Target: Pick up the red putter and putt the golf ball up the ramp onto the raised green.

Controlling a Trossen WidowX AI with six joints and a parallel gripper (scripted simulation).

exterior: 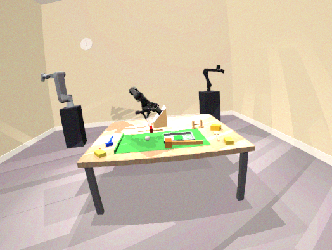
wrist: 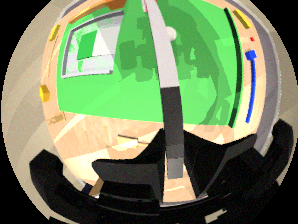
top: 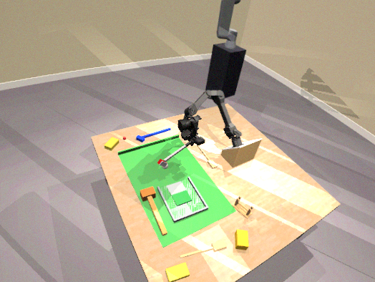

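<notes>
My gripper tip is 12 cm short of the red putter and 1 cm to the right of it. The rest, counted from my gripper tip: small wooden rack: 50 cm to the left, 10 cm below, 2 cm behind; then blue putter: 35 cm to the right, 13 cm below, 7 cm ahead; then white golf ball: 18 cm ahead, 12 cm below, 3 cm to the right.
</notes>
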